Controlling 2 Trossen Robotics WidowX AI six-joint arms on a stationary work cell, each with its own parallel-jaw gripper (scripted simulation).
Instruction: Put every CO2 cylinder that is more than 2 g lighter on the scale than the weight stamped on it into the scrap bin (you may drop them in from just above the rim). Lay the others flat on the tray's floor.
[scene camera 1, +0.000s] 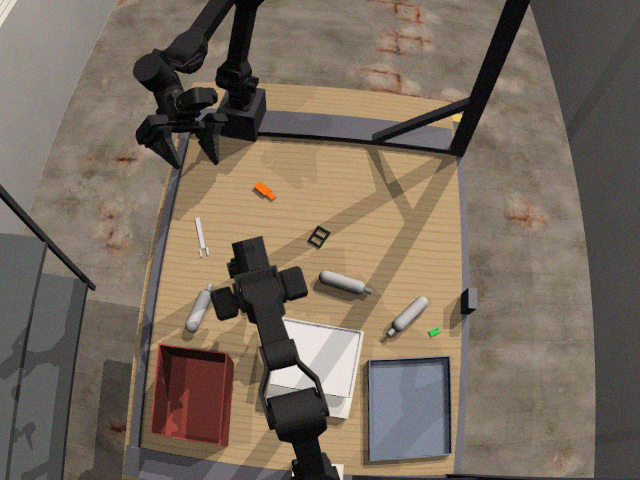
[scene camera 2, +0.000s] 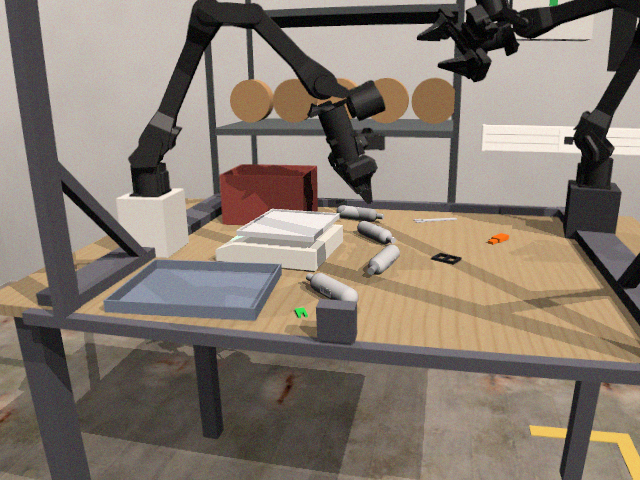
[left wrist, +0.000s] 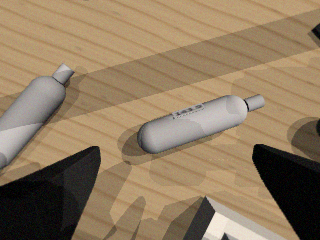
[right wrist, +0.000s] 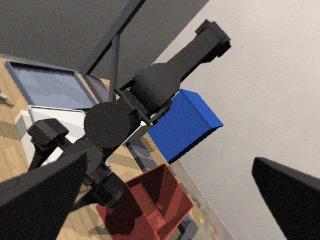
Path:
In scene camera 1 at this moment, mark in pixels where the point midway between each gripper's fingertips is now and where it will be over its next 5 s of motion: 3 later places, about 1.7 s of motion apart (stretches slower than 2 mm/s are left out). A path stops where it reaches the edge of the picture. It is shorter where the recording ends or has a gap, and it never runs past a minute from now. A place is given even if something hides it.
My left gripper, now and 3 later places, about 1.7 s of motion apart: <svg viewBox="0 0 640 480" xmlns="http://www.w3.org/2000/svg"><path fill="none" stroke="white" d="M256 292L274 280L276 286L279 299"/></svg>
My right gripper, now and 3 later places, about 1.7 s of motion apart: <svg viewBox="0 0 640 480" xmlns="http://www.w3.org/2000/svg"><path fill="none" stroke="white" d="M198 166L164 148L195 128L254 224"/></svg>

